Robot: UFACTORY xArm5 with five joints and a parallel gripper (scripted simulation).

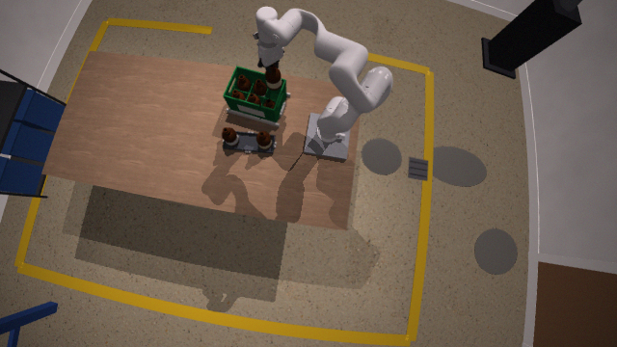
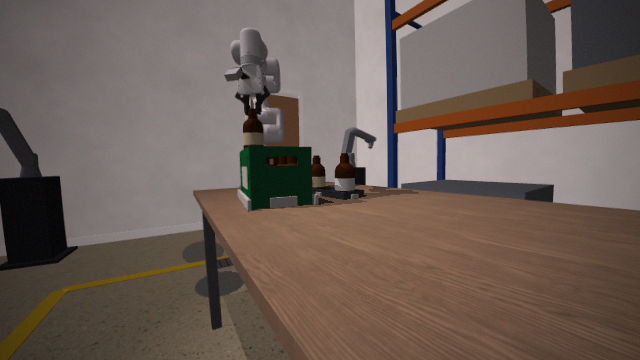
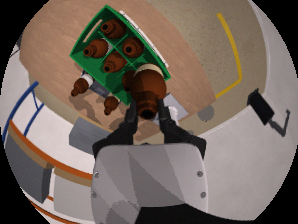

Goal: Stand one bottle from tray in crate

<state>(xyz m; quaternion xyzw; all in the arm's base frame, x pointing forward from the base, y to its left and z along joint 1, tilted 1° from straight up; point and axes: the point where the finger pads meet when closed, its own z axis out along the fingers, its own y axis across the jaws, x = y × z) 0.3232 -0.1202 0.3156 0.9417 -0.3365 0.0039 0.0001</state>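
Right now the bottle is 8 cm below my hand. Round my hand: tray 32 cm below, 28 cm to the left, 8 cm ahead; green crate 25 cm below, 9 cm ahead, 4 cm to the left.
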